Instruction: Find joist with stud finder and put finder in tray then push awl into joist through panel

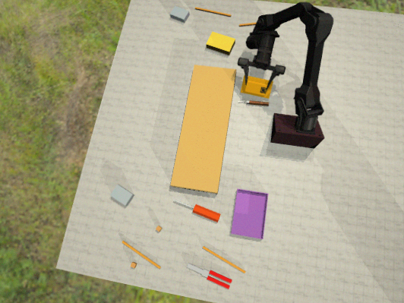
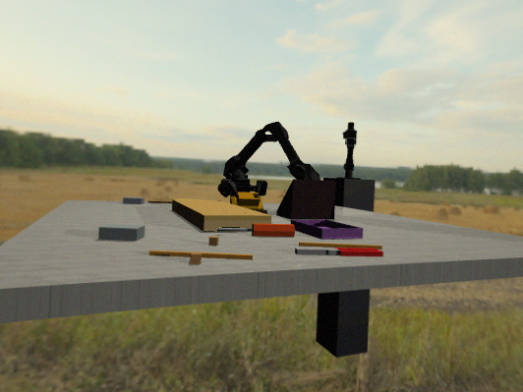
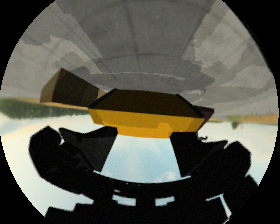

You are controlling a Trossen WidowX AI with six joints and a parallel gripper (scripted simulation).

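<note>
The yellow stud finder lies 10 mm behind my gripper tip. From my gripper tip the other things lie so: yellow block: 220 mm to the right, 170 mm ahead, 50 mm below; purple tray: 490 mm to the left, 50 mm below, 30 mm behind; awl: 50 mm below, 40 mm to the left, 10 mm ahead.
</note>
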